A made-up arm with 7 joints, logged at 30 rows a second.
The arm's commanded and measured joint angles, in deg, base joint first. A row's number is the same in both.
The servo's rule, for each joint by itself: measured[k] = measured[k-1] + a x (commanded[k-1-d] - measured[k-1]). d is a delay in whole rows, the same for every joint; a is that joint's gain. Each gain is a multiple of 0.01, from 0.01 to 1. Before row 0 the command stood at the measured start. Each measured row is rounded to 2 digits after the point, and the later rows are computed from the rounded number. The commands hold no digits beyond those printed.
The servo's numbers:
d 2
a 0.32 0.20 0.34 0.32 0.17 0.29 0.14
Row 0, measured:
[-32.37, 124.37, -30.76, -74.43, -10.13, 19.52, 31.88]
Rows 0 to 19, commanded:
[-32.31, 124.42, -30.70, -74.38, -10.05, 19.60, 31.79]
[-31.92, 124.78, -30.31, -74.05, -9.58, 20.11, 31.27]
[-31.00, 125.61, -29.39, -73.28, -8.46, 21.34, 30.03]
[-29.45, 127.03, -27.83, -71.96, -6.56, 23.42, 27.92]
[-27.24, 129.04, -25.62, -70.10, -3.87, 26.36, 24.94]
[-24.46, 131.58, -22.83, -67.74, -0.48, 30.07, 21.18]
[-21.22, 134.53, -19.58, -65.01, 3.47, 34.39, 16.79]
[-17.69, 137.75, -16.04, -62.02, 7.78, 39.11, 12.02]
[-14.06, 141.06, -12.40, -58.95, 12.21, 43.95, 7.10]
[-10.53, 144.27, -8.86, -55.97, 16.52, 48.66, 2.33]
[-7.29, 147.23, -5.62, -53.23, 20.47, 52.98, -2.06]
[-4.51, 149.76, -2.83, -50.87, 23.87, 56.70, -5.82]
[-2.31, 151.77, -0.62, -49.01, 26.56, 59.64, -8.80]
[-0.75, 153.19, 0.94, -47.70, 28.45, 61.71, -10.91]
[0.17, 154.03, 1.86, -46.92, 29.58, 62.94, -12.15]
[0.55, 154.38, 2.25, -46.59, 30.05, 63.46, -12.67]
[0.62, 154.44, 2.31, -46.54, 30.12, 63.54, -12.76]
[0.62, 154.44, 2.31, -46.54, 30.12, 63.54, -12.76]
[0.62, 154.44, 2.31, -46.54, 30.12, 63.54, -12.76]
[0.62, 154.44, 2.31, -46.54, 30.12, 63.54, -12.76]
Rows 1 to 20, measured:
[-32.37, 124.37, -30.76, -74.43, -10.13, 19.52, 31.88]
[-32.37, 124.37, -30.76, -74.43, -10.13, 19.52, 31.88]
[-32.35, 124.38, -30.74, -74.41, -10.12, 19.54, 31.87]
[-32.21, 124.46, -30.59, -74.29, -10.03, 19.71, 31.79]
[-31.82, 124.69, -30.18, -73.97, -9.76, 20.18, 31.54]
[-31.06, 125.16, -29.38, -73.33, -9.22, 21.12, 31.03]
[-29.84, 125.94, -28.10, -72.30, -8.31, 22.64, 30.18]
[-28.12, 127.07, -26.31, -70.84, -6.98, 24.79, 28.92]
[-25.91, 128.56, -24.02, -68.97, -5.20, 27.57, 27.22]
[-23.28, 130.40, -21.31, -66.75, -2.99, 30.92, 25.09]
[-20.33, 132.53, -18.28, -64.25, -0.41, 34.70, 22.57]
[-17.19, 134.88, -15.08, -61.60, 2.47, 38.75, 19.74]
[-14.02, 137.35, -11.86, -58.92, 5.53, 42.88, 16.69]
[-10.98, 139.83, -8.79, -56.34, 8.65, 46.89, 13.54]
[-8.21, 142.22, -6.01, -53.99, 11.69, 50.59, 10.41]
[-5.82, 144.41, -3.65, -51.98, 14.54, 53.81, 7.43]
[-3.90, 146.33, -1.78, -50.36, 17.10, 56.46, 4.69]
[-2.48, 147.94, -0.41, -49.15, 19.30, 58.49, 2.26]
[-1.49, 149.24, 0.51, -48.31, 21.14, 59.95, 0.16]
[-0.81, 150.28, 1.12, -47.74, 22.67, 60.99, -1.65]

